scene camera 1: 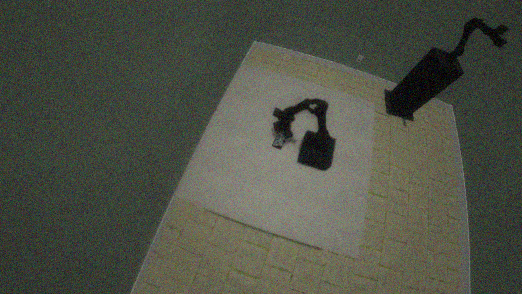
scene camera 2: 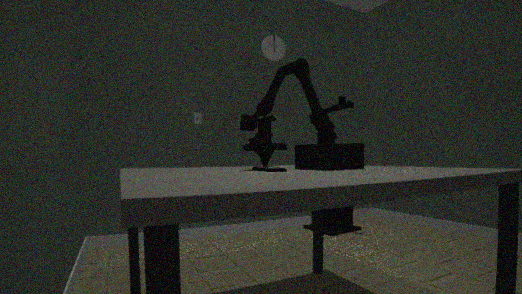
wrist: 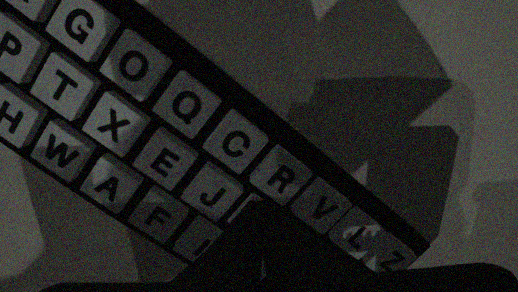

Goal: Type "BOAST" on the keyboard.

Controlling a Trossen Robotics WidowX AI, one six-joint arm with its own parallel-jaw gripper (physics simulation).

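Places are measured from the arm's base along level axes (x ahead, y left, z up), in centimetres.
Pixels of known places: gripper, fingertip midpoint: (scene camera 1: 283, 131) (wrist: 259, 211); arm's base, link origin: (scene camera 1: 320, 144) (scene camera 2: 325, 144).
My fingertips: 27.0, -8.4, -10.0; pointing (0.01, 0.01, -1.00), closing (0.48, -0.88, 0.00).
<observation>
Ahead of a thing's pixels: the offset from my fingertips to its top centre, as dx, dy, dz. Level surfaces: height alone.
A dark keyboard @[+0.3, +3.6, +0.5] (scene camera 1: 278, 142) (scene camera 2: 276, 170) (wrist: 280, 128) with grey letter keys lies flat on the table and runs diagonally across the wrist view. The O key @[+3.0, +6.2, +0.5] (wrist: 134, 66), the T key @[+1.3, +8.1, +0.5] (wrist: 64, 85) and the A key @[-1.4, +5.5, +0.5] (wrist: 108, 186) show in the wrist view. The B and S keys do not show there. My gripper (scene camera 2: 265, 165) (wrist: 259, 211) is shut and empty, pointing down at the keyboard. Its tips cover most of a key right of the J key @[+0.0, +2.0, +0.5] (wrist: 213, 192); that key's letter is hidden. Whether the tips touch it cannot be told.
The white table @[dz -1.1] (scene camera 1: 240, 190) (scene camera 2: 165, 182) bears the arm's dark box base (scene camera 1: 317, 151) (scene camera 2: 329, 156), close beside the keyboard. A second dark arm on a tall pedestal (scene camera 1: 425, 80) stands off the table at the upper right in scene camera 1.
</observation>
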